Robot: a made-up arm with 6 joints. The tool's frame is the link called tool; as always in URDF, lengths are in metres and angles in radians. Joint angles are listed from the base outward.
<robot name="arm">
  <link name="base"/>
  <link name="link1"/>
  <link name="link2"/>
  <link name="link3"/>
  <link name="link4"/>
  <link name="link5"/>
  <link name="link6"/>
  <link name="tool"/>
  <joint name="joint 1" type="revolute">
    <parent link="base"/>
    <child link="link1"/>
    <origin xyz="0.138 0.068 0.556" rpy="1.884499 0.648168 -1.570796"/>
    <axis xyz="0 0 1"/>
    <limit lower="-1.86" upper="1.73"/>
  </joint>
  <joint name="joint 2" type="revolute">
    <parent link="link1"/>
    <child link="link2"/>
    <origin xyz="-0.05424 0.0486 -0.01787" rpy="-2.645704 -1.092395 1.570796"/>
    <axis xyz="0 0 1"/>
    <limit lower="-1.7" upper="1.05"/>
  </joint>
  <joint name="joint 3" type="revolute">
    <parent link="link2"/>
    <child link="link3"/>
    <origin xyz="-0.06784 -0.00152 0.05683" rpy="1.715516 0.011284 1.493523"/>
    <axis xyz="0 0 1"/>
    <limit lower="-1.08" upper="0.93"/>
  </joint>
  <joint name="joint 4" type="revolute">
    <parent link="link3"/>
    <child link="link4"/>
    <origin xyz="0.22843 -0.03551 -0.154" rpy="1.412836 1.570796 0"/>
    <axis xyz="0 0 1"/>
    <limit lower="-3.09" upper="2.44"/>
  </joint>
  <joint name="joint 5" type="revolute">
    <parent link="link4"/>
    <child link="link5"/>
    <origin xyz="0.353 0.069 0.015" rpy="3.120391 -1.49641 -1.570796"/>
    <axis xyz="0 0 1"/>
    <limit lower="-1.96" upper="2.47"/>
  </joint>
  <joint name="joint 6" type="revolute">
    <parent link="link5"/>
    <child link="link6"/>
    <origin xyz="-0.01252 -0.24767 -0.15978" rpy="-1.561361 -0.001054 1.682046"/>
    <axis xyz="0 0 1"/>
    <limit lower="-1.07" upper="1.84"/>
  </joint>
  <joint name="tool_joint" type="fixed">
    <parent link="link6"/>
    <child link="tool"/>
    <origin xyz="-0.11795 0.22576 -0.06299" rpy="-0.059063 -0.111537 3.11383"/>
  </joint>
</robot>
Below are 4 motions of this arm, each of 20 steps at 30 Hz.
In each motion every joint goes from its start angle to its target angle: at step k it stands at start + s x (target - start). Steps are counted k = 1, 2, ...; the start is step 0. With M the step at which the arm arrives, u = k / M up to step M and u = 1 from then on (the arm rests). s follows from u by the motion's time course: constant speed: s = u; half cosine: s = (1 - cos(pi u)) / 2; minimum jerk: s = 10 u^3 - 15 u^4 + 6 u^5.
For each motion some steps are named. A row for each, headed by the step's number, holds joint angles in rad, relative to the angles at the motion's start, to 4 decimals.
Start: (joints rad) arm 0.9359 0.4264 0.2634 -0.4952 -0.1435 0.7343
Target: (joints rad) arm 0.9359 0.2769 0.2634 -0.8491 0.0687 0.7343
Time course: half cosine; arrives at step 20
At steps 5, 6, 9, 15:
5: 0.0000 -0.0219 0.0000 -0.0518 0.0311 0.0000
6: 0.0000 -0.0308 0.0000 -0.0729 0.0437 0.0000
9: 0.0000 -0.0631 0.0000 -0.1493 0.0895 0.0000
15: 0.0000 -0.1276 0.0000 -0.3021 0.1811 0.0000

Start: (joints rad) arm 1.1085 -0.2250 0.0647 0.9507 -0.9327 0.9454
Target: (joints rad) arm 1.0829 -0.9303 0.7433 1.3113 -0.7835 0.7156
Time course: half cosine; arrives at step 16
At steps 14, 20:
14: -0.0246 -0.6785 0.6528 0.3469 0.1435 -0.2211
20: -0.0256 -0.7053 0.6786 0.3606 0.1492 -0.2298

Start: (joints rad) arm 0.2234 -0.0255 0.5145 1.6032 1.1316 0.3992
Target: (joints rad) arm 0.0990 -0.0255 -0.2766 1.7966 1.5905 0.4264
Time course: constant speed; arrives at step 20
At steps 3, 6, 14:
3: -0.0187 0.0000 -0.1187 0.0290 0.0688 0.0041
6: -0.0373 0.0000 -0.2373 0.0580 0.1377 0.0082
14: -0.0871 0.0000 -0.5538 0.1354 0.3212 0.0190

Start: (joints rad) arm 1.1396 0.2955 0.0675 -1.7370 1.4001 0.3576
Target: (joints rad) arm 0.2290 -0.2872 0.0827 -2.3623 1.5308 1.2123
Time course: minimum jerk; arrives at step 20
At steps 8, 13, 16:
8: -0.2891 -0.1850 0.0048 -0.1985 0.0415 0.2713
13: -0.6965 -0.4457 0.0116 -0.4782 0.1000 0.6537
16: -0.8579 -0.5490 0.0143 -0.5891 0.1231 0.8052

